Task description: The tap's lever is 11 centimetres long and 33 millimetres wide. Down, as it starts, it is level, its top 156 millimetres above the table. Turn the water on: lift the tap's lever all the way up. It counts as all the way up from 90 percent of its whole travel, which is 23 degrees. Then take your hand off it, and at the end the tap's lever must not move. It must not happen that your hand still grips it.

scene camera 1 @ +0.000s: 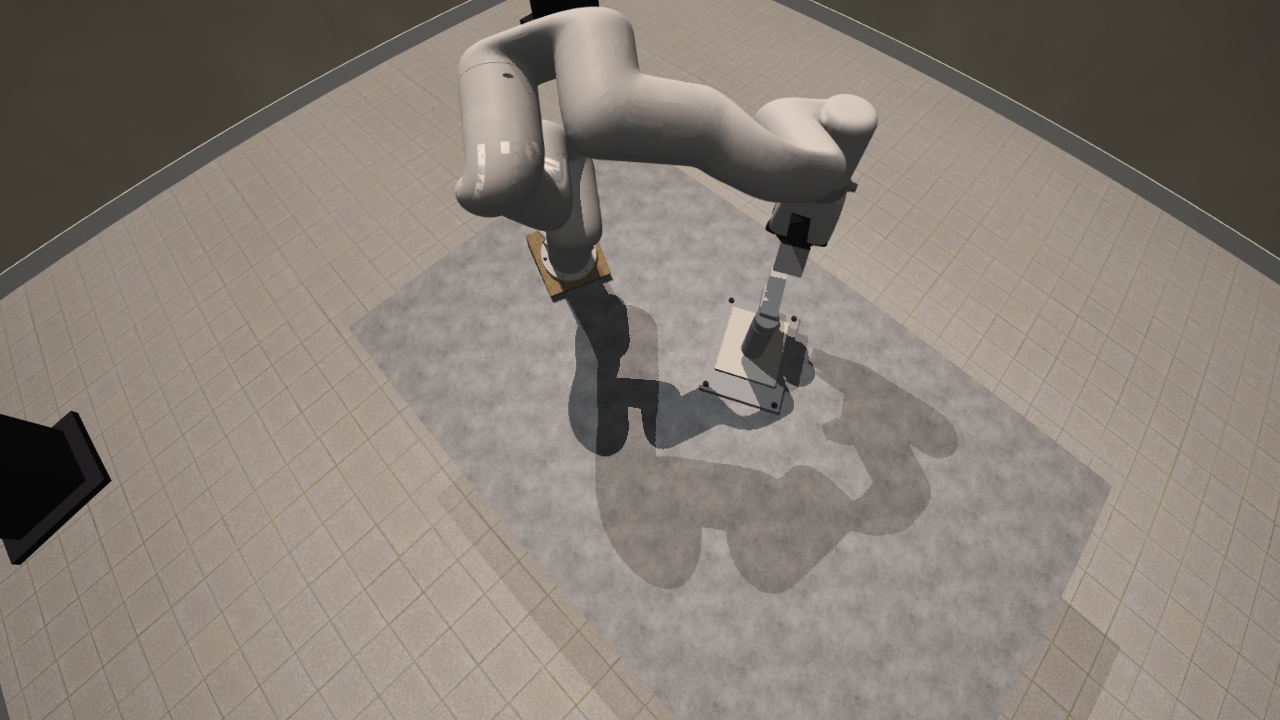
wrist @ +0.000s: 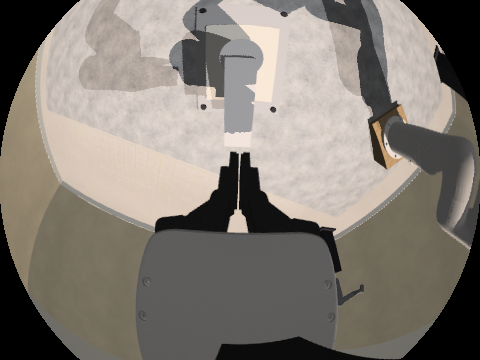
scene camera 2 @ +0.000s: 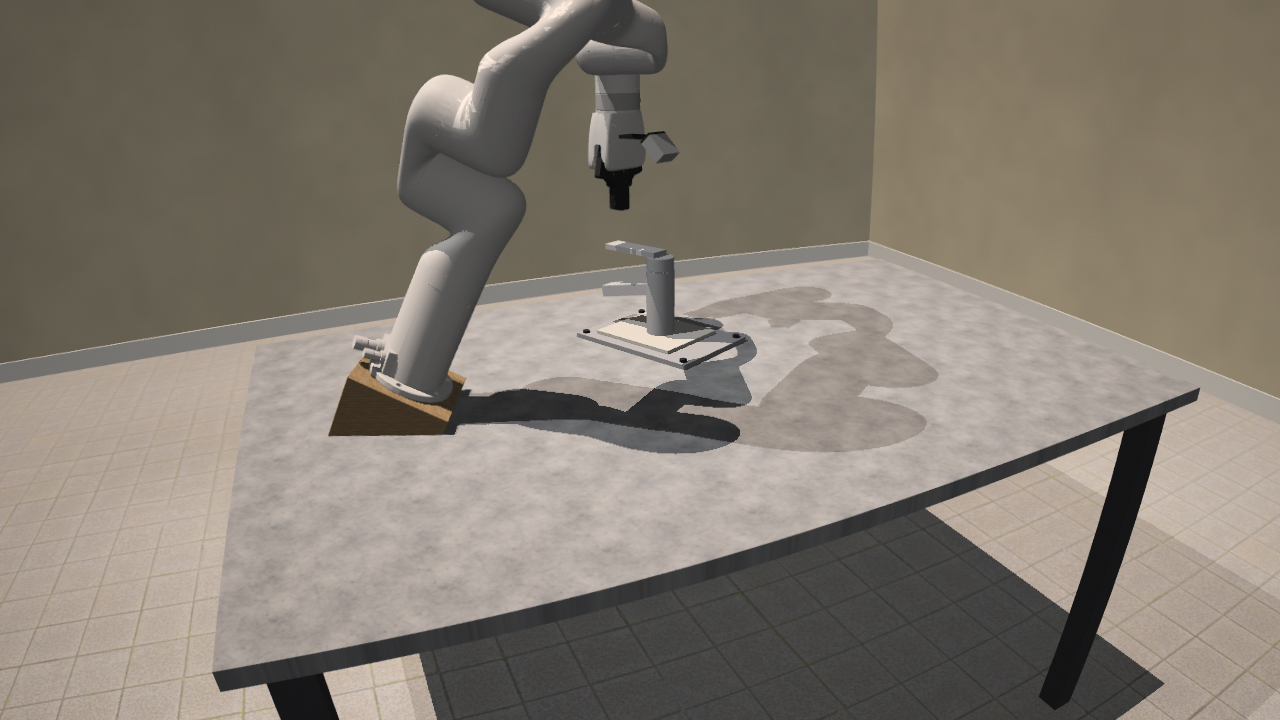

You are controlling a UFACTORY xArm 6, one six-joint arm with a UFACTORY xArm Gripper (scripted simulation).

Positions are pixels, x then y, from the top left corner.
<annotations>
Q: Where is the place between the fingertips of my gripper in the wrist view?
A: At 239, 164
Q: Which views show my gripper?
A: Scene camera 1, the wrist view and scene camera 2: all of them.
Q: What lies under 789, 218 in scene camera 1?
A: My gripper.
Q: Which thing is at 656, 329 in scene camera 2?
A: A tap.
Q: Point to a tap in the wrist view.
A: At 244, 72
</annotations>
